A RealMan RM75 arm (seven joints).
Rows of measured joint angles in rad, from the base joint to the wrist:
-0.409 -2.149 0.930 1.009 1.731 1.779 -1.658
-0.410 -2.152 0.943 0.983 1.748 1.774 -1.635
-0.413 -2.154 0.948 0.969 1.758 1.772 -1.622
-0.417 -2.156 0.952 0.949 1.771 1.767 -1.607
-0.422 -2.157 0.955 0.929 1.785 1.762 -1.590
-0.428 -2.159 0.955 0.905 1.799 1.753 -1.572
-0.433 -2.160 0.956 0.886 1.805 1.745 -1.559
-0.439 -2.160 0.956 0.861 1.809 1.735 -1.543
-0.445 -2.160 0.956 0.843 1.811 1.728 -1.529
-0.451 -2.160 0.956 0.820 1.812 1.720 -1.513
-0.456 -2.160 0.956 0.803 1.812 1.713 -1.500
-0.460 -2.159 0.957 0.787 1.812 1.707 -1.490
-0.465 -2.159 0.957 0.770 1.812 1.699 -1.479
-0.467 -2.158 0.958 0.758 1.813 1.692 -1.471
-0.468 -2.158 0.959 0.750 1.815 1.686 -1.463
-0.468 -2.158 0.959 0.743 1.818 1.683 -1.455
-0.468 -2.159 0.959 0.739 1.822 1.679 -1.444
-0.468 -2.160 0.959 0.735 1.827 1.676 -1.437
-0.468 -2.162 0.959 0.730 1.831 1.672 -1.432
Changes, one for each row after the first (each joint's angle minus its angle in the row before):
-0.001 -0.003 0.013 -0.026 0.017 -0.005 0.023
-0.003 -0.002 0.005 -0.014 0.010 -0.002 0.013
-0.004 -0.002 0.004 -0.020 0.013 -0.005 0.015
-0.005 -0.001 0.003 -0.020 0.014 -0.005 0.017
-0.006 -0.002 0.000 -0.024 0.014 -0.009 0.018
-0.005 -0.001 0.001 -0.019 0.006 -0.008 0.013
-0.006 0.000 0.000 -0.025 0.004 -0.010 0.016
-0.006 0.000 0.000 -0.018 0.002 -0.007 0.014
-0.006 0.000 0.000 -0.023 0.001 -0.008 0.016
-0.005 0.000 0.000 -0.017 0.000 -0.007 0.013
-0.004 0.001 0.001 -0.016 0.000 -0.006 0.010
-0.005 0.000 0.000 -0.017 0.000 -0.008 0.011
-0.002 0.001 0.001 -0.012 0.001 -0.007 0.008
-0.001 0.000 0.001 -0.008 0.002 -0.006 0.008
0.000 0.000 0.000 -0.007 0.003 -0.003 0.008
0.000 -0.001 0.000 -0.004 0.004 -0.004 0.011
0.000 -0.001 0.000 -0.004 0.005 -0.003 0.007
0.000 -0.002 0.000 -0.005 0.004 -0.004 0.005

